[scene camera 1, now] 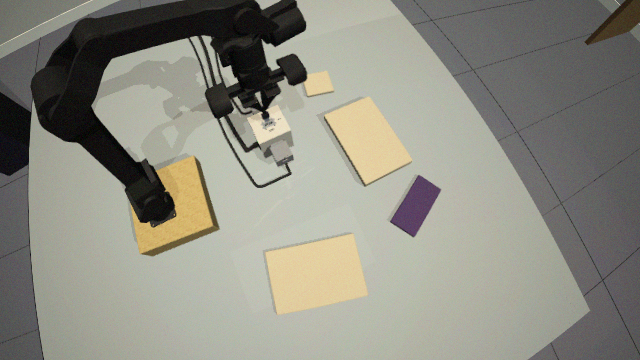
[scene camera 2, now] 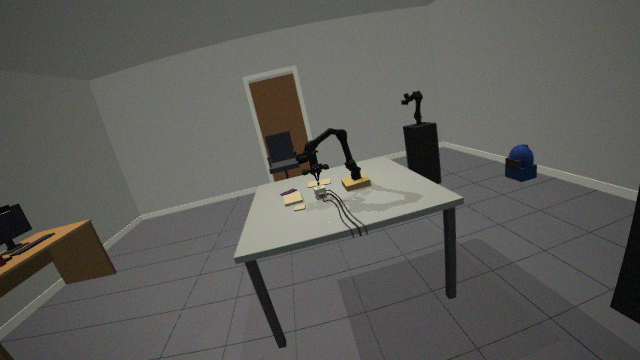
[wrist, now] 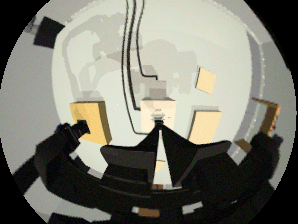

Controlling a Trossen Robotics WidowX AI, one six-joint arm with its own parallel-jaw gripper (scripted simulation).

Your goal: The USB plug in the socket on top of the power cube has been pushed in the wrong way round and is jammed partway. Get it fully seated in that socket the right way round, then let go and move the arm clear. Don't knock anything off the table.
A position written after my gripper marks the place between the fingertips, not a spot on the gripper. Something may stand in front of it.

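My gripper [scene camera 1: 263, 109] is holding a dark usb plug.
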